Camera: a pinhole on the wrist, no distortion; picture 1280 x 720 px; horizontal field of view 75.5 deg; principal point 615.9 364.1 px. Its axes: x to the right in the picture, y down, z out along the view. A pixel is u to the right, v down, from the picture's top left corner.
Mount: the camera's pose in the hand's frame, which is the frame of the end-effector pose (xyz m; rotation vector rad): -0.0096 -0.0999 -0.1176 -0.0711 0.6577 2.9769
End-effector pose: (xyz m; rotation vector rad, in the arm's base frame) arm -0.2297 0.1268 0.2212 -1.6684 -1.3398 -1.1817
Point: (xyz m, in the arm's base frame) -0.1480 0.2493 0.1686
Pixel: 579 299
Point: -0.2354 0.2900 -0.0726
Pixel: 1046 669
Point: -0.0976 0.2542 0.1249
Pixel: 673 249
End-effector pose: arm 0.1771 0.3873 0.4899 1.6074 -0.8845 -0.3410
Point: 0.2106 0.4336 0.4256
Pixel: 751 457
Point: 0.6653 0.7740 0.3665
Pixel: behind the camera
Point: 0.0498 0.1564 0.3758
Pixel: 437 641
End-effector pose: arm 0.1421 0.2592 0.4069 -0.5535 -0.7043 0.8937
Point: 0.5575 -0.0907 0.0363
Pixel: behind the camera
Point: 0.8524 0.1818 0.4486
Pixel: behind the camera
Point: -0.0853 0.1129 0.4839
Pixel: 1054 551
